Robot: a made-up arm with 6 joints.
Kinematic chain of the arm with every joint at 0, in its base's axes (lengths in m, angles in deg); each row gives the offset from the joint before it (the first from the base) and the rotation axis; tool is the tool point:
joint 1: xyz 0 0 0.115 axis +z
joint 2: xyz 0 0 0 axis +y
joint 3: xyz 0 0 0.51 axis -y
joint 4: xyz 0 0 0 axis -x
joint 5: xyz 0.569 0 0 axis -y
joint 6: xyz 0 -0.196 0 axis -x
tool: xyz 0 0 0
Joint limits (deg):
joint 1: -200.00..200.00
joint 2: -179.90..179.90
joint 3: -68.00..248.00
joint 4: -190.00..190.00
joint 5: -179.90..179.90
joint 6: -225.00..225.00
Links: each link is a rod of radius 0.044 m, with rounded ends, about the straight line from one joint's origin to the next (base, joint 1, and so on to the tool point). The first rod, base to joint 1, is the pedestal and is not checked.
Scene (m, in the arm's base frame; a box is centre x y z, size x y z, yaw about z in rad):
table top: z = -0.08
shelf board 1: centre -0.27 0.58 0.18 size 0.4 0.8 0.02 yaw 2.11
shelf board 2: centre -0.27 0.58 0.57 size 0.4 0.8 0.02 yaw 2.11
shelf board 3: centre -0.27 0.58 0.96 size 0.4 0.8 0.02 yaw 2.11
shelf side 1: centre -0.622 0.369 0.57 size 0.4 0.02 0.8 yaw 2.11
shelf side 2: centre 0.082 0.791 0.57 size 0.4 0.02 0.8 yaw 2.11
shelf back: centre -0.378 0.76 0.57 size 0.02 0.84 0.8 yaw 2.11
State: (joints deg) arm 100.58 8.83 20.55 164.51 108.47 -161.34
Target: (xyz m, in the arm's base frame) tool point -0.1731 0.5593 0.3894
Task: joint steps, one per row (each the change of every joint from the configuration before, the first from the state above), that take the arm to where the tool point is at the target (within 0.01 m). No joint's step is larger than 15 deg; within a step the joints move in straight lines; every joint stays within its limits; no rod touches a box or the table.
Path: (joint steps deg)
1: -9.66 -14.63 -10.98 1.54 0.00 0.00
2: -9.67 -14.62 -10.99 1.53 0.00 0.00
3: -9.66 -14.63 -10.98 1.54 0.00 0.00
4: -9.18 -4.29 -12.96 6.96 0.00 0.00
5: -9.17 -4.28 -12.96 6.96 0.00 0.00
6: -9.17 -4.29 -12.96 6.96 0.00 0.00
7: 10.89 12.91 7.56 -2.83 0.00 0.00
8: 10.90 12.92 7.55 -2.83 0.00 0.00
9: 10.89 12.91 7.56 -2.82 0.00 0.00
10: 10.89 12.91 7.56 -2.83 0.00 0.00

